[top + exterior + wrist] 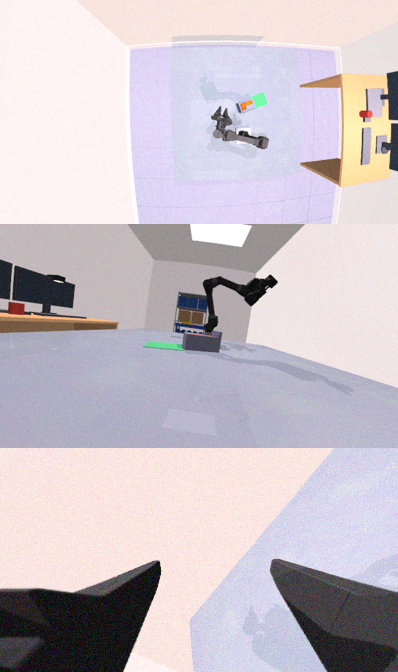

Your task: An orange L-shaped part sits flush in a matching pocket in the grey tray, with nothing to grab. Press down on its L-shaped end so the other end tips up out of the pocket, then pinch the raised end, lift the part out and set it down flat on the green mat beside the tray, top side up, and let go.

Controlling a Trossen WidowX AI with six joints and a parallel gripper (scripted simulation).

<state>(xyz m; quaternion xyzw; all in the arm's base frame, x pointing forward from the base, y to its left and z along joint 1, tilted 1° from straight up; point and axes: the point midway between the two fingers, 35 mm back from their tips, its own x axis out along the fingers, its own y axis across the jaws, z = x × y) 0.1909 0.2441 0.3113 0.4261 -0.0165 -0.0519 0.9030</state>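
Now: the orange L-shaped part 40 mm ahead of my gripper tip, 250 mm to the right of it and 290 mm below it. Also, from my gripper tip: green mat (100 mm ahead, 400 mm to the right, 350 mm below).
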